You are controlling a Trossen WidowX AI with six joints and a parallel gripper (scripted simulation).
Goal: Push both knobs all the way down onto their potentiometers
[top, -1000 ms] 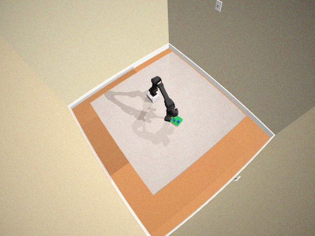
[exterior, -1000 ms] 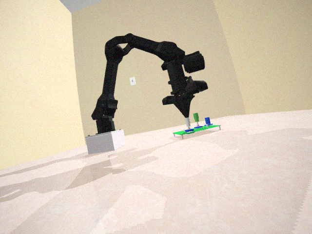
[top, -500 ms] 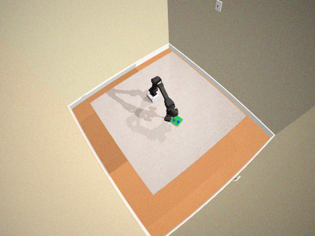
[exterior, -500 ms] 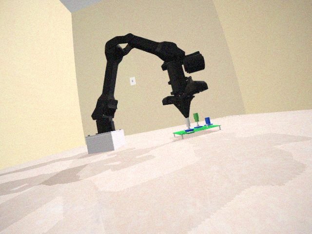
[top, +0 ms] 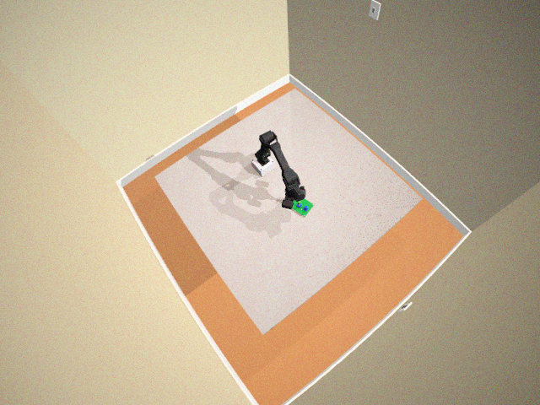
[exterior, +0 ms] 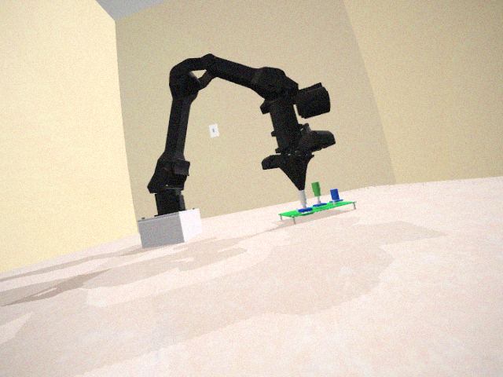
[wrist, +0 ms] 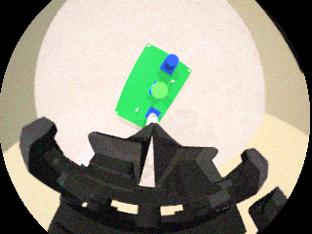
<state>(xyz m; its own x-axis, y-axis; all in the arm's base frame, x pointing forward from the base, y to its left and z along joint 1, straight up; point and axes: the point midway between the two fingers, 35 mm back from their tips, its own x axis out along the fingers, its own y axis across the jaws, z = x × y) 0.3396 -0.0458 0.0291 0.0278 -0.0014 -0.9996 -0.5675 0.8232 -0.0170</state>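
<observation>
Now: the white knob 1 cm below my gripper tip. From my gripper tip the other things lie so: green knob 4 cm ahead, 3 cm to the left, 1 cm below.
</observation>
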